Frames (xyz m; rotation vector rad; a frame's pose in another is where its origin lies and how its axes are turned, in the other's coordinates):
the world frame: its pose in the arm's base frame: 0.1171 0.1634 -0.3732 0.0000 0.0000 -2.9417
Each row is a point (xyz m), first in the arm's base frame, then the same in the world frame.
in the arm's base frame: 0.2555 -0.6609 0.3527
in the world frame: 0.0280 0.8354 0.7259
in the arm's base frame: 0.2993 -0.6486 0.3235
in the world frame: -0.0173 0.8320 0.6967
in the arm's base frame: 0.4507 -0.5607 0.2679
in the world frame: -0.1832 0.7759 0.6411
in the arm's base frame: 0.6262 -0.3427 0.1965
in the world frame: -0.3985 0.5971 0.5697
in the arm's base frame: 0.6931 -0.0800 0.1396
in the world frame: -0.5162 0.3529 0.5128
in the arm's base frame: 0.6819 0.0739 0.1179
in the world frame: -0.5358 0.1999 0.4911
